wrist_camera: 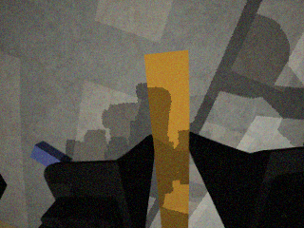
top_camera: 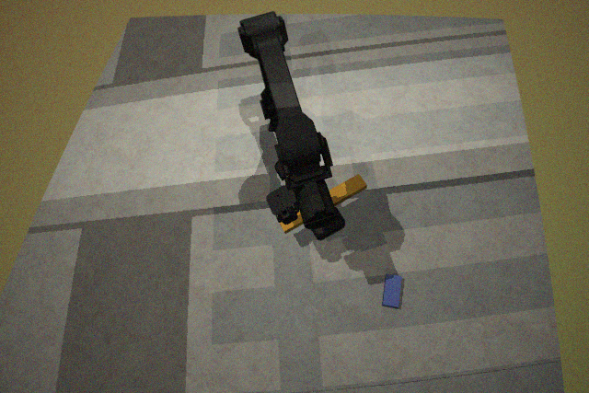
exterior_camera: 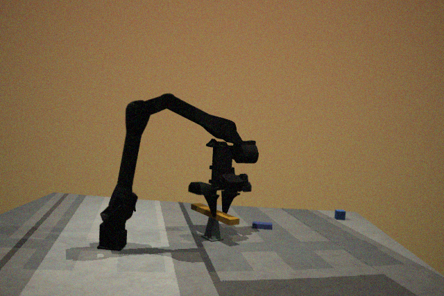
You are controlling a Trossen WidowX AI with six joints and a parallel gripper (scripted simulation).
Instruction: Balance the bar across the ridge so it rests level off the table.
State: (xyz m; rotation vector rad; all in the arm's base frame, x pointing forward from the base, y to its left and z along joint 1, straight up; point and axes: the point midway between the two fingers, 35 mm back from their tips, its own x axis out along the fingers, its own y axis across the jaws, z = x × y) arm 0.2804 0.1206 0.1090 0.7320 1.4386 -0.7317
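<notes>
The yellow bar lies 2 cm behind my gripper tip and 2 cm to the left of it. The rest, counted from my gripper tip: flat blue block (14 cm ahead, 19 cm to the left, 7 cm below); then small blue cube (46 cm ahead, 38 cm to the left, 6 cm below).
</notes>
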